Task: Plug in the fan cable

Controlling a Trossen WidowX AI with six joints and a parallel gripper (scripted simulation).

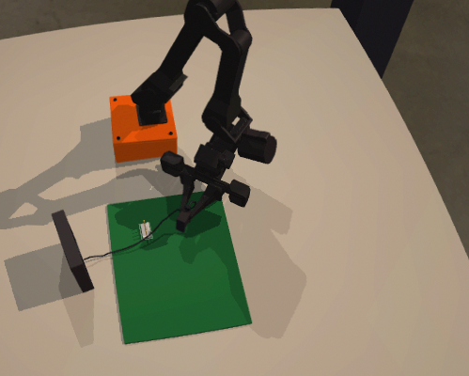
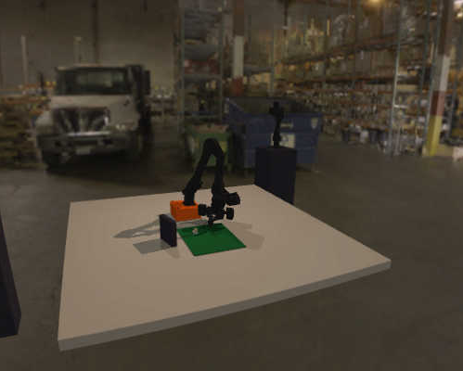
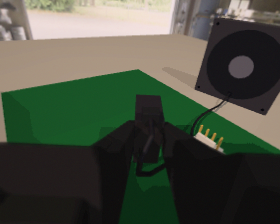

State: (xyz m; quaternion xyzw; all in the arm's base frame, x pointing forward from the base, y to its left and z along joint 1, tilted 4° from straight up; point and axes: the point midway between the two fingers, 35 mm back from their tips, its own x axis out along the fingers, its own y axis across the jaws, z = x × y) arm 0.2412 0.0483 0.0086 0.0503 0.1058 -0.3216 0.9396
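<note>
Right now the white four-pin fan header is 8 cm to the right of my gripper tip, 6 cm below it and 1 cm behind it. From my gripper tip the other things lie so: black fan: 22 cm to the right, 4 cm ahead; green board: 7 cm below, 7 cm ahead, 4 cm to the right; black plug: 1 cm below, 1 cm ahead.
</note>
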